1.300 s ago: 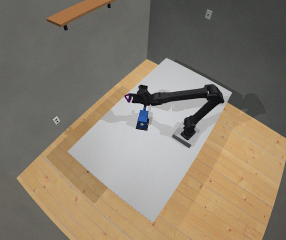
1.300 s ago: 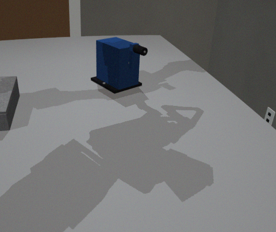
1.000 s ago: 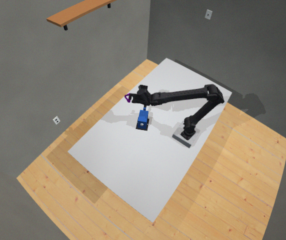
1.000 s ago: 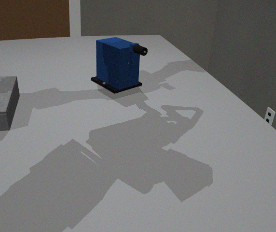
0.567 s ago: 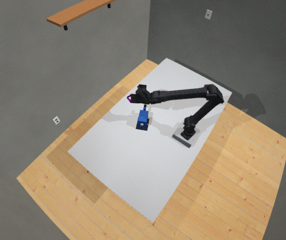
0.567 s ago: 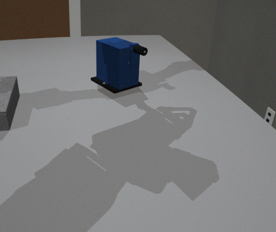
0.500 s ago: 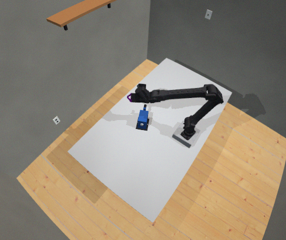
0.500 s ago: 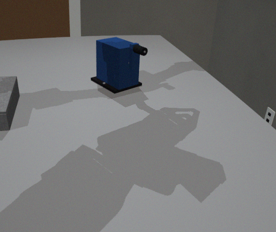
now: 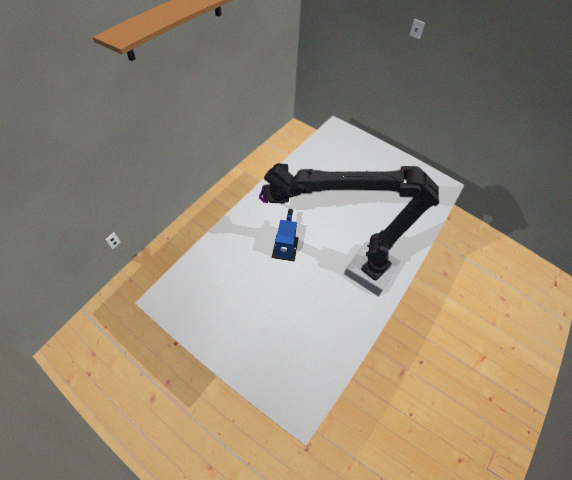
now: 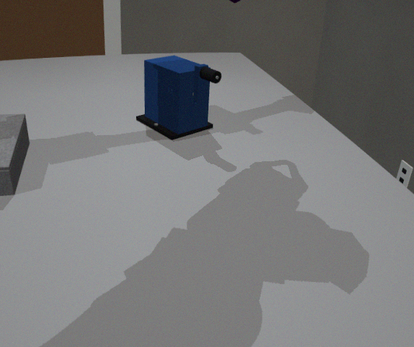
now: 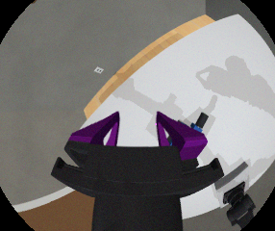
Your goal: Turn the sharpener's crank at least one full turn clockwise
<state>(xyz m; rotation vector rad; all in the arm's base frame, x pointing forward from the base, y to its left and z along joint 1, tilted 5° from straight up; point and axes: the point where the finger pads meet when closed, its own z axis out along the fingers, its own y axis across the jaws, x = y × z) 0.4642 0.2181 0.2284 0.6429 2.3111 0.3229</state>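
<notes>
My hand is 5 cm past the crank knob, 9 cm to the left of it and 14 cm above it. Round my hand: sharpener crank: 6 cm behind, 9 cm to the right, 15 cm below.
</notes>
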